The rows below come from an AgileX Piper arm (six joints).
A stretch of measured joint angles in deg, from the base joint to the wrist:
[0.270 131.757 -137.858 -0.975 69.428 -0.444]
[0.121 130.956 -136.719 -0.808 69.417 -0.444]
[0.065 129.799 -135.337 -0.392 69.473 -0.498]
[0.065 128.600 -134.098 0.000 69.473 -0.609]
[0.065 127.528 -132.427 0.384 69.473 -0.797]
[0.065 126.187 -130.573 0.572 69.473 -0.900]
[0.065 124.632 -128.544 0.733 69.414 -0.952]
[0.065 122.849 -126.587 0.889 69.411 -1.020]
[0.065 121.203 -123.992 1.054 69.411 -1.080]
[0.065 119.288 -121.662 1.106 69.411 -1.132]
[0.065 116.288 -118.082 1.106 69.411 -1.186]
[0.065 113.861 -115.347 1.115 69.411 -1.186]
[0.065 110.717 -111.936 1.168 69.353 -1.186]
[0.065 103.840 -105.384 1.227 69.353 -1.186]
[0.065 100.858 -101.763 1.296 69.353 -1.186]
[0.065 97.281 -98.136 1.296 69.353 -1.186]
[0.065 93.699 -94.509 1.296 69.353 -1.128]
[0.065 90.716 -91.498 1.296 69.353 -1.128]
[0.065 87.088 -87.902 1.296 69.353 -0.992]
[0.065 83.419 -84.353 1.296 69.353 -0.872]
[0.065 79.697 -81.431 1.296 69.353 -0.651]
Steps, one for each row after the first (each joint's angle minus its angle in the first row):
[-0.149 -0.801 1.139 0.167 -0.011 0.000]
[-0.205 -1.958 2.521 0.583 0.045 -0.054]
[-0.205 -3.157 3.760 0.975 0.045 -0.165]
[-0.205 -4.229 5.431 1.359 0.045 -0.353]
[-0.205 -5.570 7.285 1.547 0.045 -0.456]
[-0.205 -7.125 9.314 1.708 -0.014 -0.508]
[-0.205 -8.908 11.271 1.864 -0.017 -0.576]
[-0.205 -10.554 13.866 2.029 -0.017 -0.636]
[-0.205 -12.469 16.196 2.081 -0.017 -0.688]
[-0.205 -15.469 19.776 2.081 -0.017 -0.742]
[-0.205 -17.896 22.511 2.090 -0.017 -0.742]
[-0.205 -21.040 25.922 2.143 -0.075 -0.742]
[-0.205 -27.917 32.474 2.202 -0.075 -0.742]
[-0.205 -30.899 36.095 2.271 -0.075 -0.742]
[-0.205 -34.476 39.722 2.271 -0.075 -0.742]
[-0.205 -38.058 43.349 2.271 -0.075 -0.684]
[-0.205 -41.041 46.360 2.271 -0.075 -0.684]
[-0.205 -44.669 49.956 2.271 -0.075 -0.548]
[-0.205 -48.338 53.505 2.271 -0.075 -0.428]
[-0.205 -52.060 56.427 2.271 -0.075 -0.207]

